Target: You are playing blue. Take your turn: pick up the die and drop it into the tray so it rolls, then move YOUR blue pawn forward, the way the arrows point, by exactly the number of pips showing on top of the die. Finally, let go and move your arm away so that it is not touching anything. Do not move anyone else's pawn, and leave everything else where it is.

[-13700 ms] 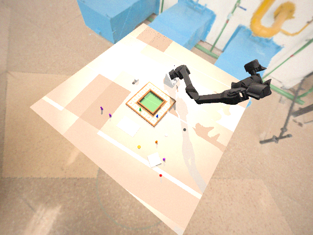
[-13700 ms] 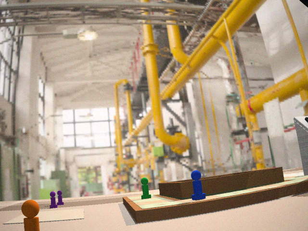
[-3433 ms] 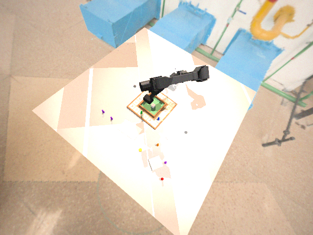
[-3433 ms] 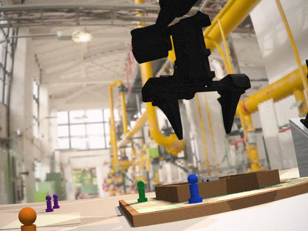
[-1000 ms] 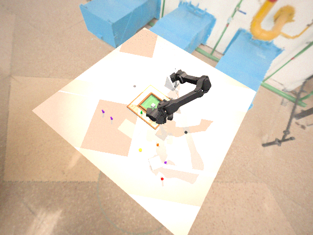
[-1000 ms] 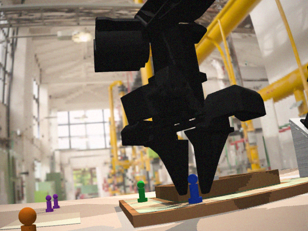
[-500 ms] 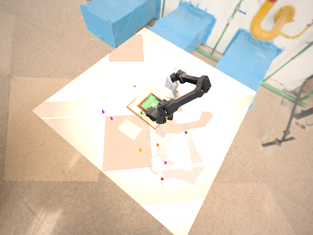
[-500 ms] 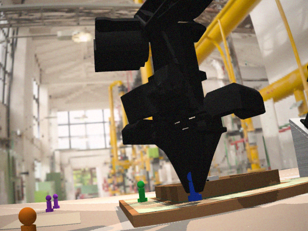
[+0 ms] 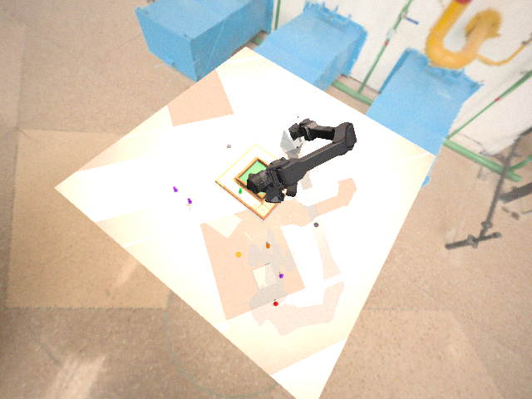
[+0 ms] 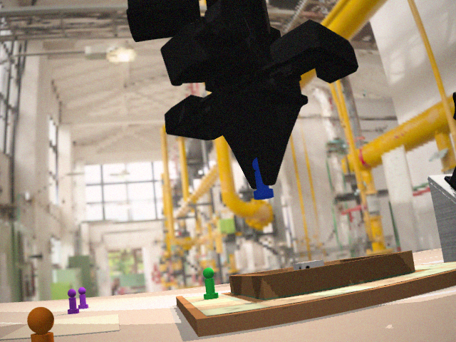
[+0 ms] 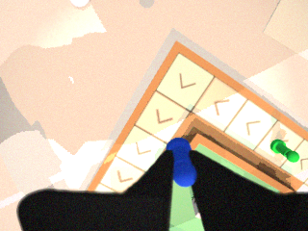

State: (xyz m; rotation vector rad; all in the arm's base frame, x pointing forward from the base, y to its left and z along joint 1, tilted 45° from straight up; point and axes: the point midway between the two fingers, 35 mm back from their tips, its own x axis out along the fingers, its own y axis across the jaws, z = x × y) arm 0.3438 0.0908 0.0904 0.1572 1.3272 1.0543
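Now: the white die 10 cm to the right of my gripper tip, 8 cm below it and 6 cm behind it. From my gripper tip the other things lie so: blue pawn: 1 cm above; then green pawn: 13 cm to the right, 8 cm below, 4 cm ahead; then orange pawn: 14 cm ahead, 12 cm to the left, 9 cm below.
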